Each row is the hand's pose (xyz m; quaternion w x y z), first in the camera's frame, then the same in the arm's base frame.
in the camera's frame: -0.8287 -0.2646 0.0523 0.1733 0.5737 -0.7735 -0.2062
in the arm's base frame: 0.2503 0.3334 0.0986 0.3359 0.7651 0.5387 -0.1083
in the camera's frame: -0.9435 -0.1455 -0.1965 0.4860 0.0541 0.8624 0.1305
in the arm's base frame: 0.2665 0.0872 -0.0699 0.3036 0.7158 -0.2477 -0.5780
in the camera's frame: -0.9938 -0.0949 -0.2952 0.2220 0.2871 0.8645 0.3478
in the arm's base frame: 0.2770 -0.0146 -0.1359 0.5693 0.6734 -0.3723 -0.2895
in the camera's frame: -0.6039 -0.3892 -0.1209 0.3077 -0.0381 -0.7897 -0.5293
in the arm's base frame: 0.0006 0.4184 -0.0641 0.7437 0.6525 0.0331 0.1417
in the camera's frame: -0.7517 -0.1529 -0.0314 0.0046 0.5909 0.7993 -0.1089
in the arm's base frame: 0.1377 0.2206 0.1025 0.1814 0.7271 -0.6602 0.0513
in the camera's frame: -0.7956 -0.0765 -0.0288 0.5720 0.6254 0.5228 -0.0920
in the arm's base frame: 0.1703 0.1455 0.1353 0.0725 0.3797 -0.8083 -0.4440
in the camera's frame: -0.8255 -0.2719 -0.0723 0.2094 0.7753 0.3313 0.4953
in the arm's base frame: 0.2097 0.2829 -0.0081 0.6394 0.0797 -0.7588 -0.0951
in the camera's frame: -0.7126 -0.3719 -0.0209 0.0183 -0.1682 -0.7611 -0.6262
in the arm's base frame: 0.1318 0.4211 0.0058 0.8162 0.5480 -0.1492 -0.1062
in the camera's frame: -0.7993 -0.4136 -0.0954 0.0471 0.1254 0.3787 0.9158
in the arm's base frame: 0.1957 0.3990 -0.0953 0.9807 0.1052 -0.0470 -0.1577
